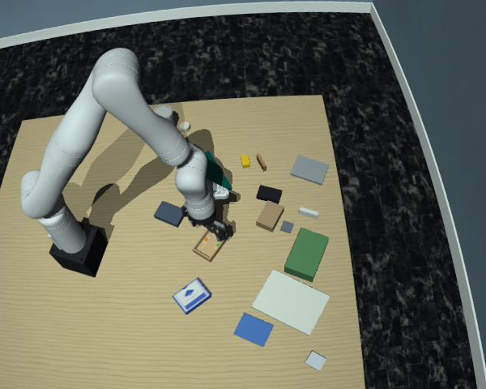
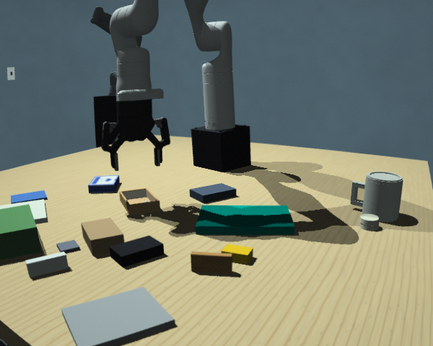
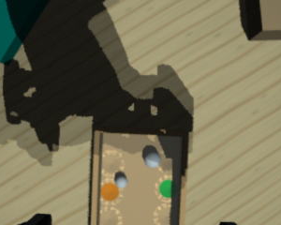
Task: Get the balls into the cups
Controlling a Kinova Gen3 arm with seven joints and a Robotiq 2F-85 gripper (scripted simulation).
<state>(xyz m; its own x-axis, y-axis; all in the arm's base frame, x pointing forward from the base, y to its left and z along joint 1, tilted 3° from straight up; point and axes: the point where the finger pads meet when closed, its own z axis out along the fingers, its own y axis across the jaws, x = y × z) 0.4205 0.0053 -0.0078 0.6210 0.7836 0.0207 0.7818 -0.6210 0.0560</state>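
Now: the covered wooden puzzle 8 cm below my hand. Also, from my hand: tan block: 19 cm ahead, 7 cm to the left, 8 cm below; then teal slab: 25 cm to the left, 8 cm below; then dark blue block: 13 cm behind, 12 cm to the left, 8 cm below.
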